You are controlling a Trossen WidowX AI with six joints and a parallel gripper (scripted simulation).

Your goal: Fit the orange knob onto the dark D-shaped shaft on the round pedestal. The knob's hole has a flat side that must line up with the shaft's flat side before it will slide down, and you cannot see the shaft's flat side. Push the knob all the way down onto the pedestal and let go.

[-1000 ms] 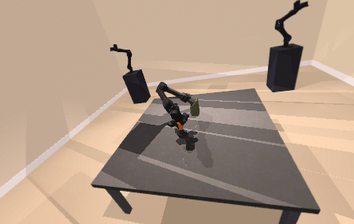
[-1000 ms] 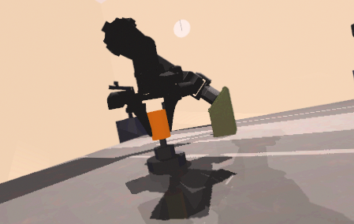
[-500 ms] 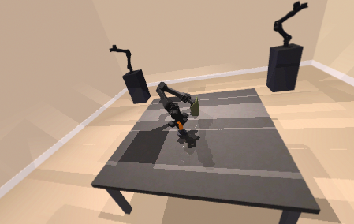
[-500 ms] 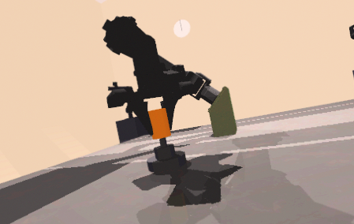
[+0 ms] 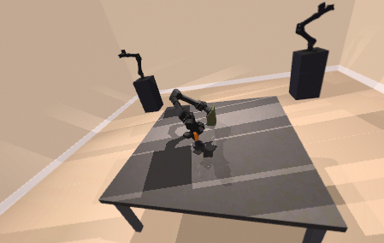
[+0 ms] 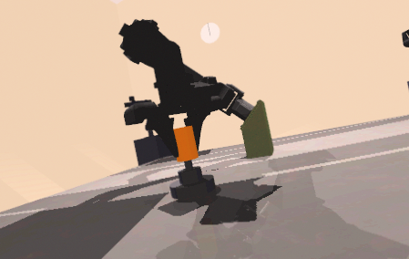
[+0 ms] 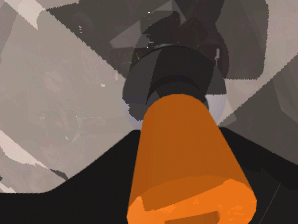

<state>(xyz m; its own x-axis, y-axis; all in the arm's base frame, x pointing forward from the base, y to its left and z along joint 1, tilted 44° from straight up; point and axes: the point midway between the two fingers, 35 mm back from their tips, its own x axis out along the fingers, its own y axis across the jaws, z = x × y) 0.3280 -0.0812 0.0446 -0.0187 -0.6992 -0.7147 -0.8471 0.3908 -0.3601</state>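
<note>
Right now my gripper tip is 2 cm below the orange knob. The rest, counted from my gripper tip: pedestal: 4 cm below.
</note>
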